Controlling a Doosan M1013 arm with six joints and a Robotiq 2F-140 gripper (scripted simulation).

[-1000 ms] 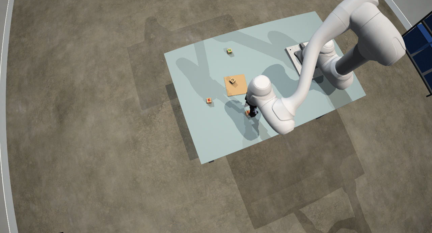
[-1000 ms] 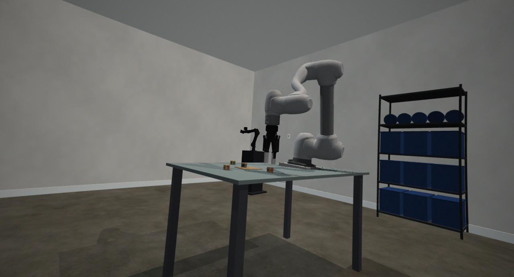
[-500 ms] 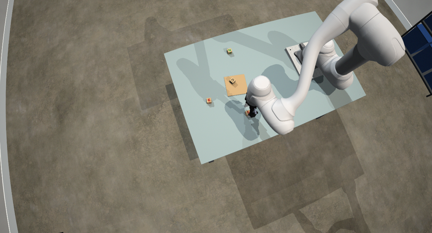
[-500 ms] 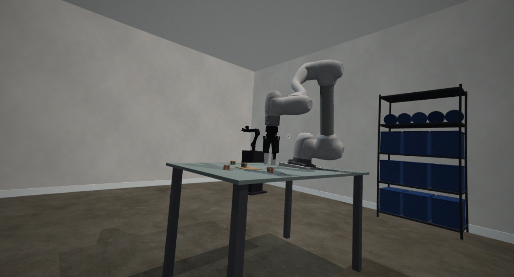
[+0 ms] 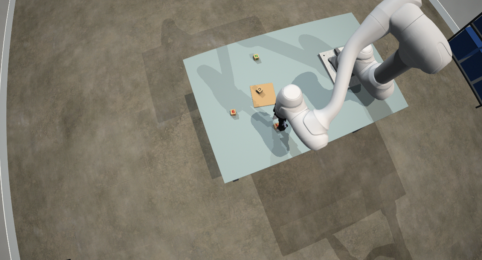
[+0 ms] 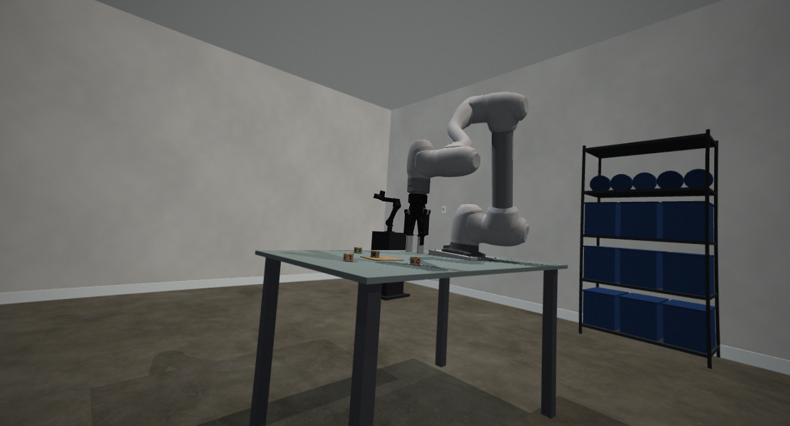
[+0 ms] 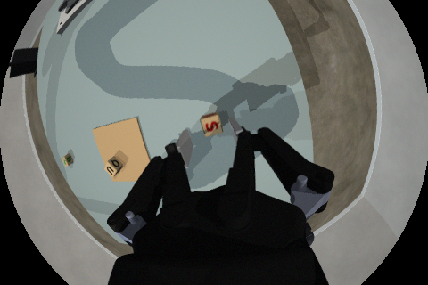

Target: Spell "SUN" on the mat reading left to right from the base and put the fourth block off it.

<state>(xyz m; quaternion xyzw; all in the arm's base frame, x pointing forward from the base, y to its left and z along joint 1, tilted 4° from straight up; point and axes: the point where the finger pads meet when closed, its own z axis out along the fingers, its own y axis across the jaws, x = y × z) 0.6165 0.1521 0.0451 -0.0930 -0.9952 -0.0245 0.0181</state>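
My hand is 60 mm above the S block. The rest, counted from my hand: N block 450 mm to the right, 100 mm behind, 60 mm below; then mat 200 mm to the right, 70 mm below, 30 mm behind; then 6 block 180 mm to the right, 180 mm ahead, 60 mm below.
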